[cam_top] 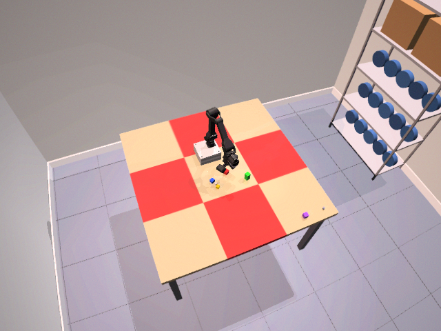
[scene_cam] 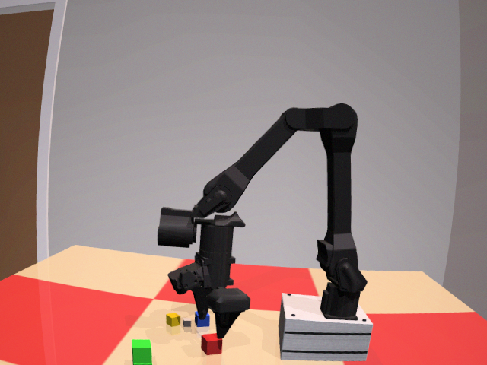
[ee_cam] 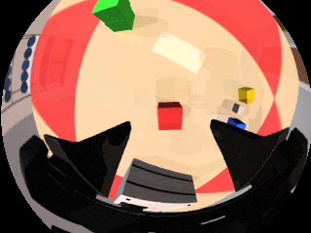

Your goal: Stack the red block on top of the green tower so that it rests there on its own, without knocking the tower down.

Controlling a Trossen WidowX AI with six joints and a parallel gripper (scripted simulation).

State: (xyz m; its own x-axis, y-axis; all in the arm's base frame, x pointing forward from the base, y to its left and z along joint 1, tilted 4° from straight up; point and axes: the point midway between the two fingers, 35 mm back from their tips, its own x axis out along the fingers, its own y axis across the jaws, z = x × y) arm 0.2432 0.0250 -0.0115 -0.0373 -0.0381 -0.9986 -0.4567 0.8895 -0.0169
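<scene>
Now: gripper tip 3 cm above the red block. Also, from my gripper tip: blue block (13 cm to the right, 4 cm below, 3 cm ahead); yellow block (11 cm to the right, 9 cm ahead, 4 cm below); small white block (11 cm to the right, 6 cm ahead, 4 cm below).
</scene>
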